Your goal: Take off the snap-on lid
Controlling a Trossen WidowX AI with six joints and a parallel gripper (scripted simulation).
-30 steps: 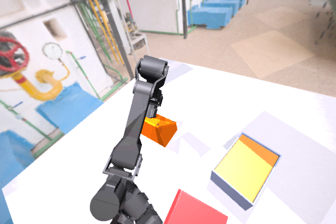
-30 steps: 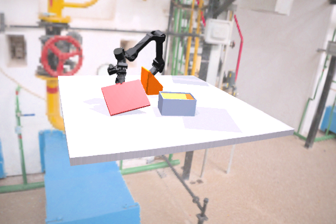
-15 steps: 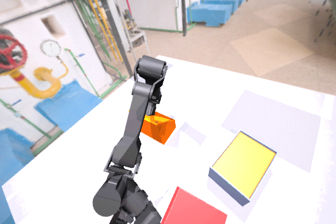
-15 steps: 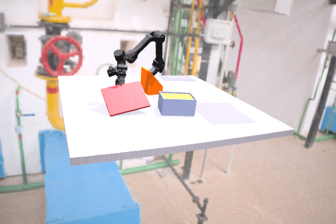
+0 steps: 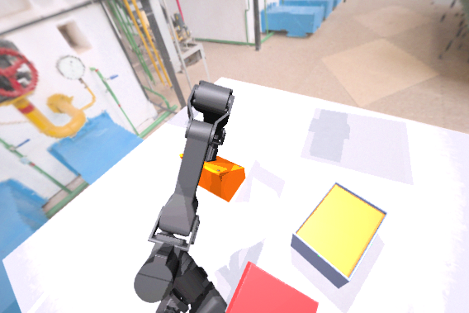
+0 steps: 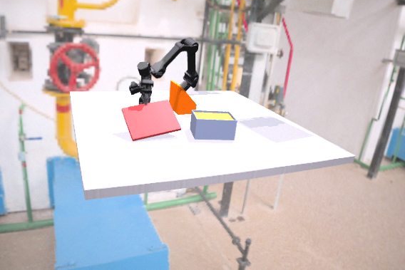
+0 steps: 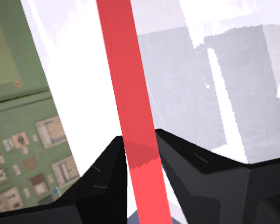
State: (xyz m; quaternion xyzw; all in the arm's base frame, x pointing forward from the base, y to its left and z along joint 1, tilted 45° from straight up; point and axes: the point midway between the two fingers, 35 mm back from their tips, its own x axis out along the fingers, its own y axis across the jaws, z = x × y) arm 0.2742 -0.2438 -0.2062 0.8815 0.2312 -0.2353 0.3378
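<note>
The red lid lies 70 mm ahead of my gripper tip, 40 mm below it and 10 mm to the left of it. The rest, counted from my gripper tip: storage box 320 mm to the left, 140 mm ahead, 70 mm below.
</note>
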